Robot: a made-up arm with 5 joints.
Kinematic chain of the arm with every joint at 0, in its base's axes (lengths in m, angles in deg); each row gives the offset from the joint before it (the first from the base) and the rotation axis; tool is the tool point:
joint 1: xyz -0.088 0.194 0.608 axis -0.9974 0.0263 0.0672
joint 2: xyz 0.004 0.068 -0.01 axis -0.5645 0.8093 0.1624
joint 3: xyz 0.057 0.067 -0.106 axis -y
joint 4: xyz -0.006 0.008 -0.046 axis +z
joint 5: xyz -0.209 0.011 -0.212 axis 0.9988 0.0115 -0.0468
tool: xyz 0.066 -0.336 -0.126
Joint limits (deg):
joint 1: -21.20..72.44
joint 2: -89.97..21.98
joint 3: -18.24..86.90
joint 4: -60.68..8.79
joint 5: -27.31..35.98
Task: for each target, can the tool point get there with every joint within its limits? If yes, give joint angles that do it. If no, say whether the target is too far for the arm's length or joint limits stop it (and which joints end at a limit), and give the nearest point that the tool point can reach.
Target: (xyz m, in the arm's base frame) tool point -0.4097 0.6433 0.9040
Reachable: no: joint limits stop it (at a limit: joint 1, joint 2, joint 3, joint 4, joint 5) | nearest point -0.4875 0.2705 0.5423 | short by 0.525 m
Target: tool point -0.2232 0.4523 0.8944
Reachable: no: joint limits stop it (at a limit: joint 1, joint 2, joint 3, joint 5) | nearest point -0.3734 0.0352 0.7560 | short by 0.464 m
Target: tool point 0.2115 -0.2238 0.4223
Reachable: yes | joints 54.64 -5.65 69.83 -20.39 -13.32
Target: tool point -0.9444 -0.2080 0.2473
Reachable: no: too far | nearest point -0.5942 -0.1345 0.3052 | short by 0.362 m
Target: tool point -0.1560 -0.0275 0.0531
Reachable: yes | joints 35.70 -23.41 3.79 -43.38 1.56
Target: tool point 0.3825 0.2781 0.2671
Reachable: yes | joints 29.13 -56.16 64.31 -51.97 -21.74
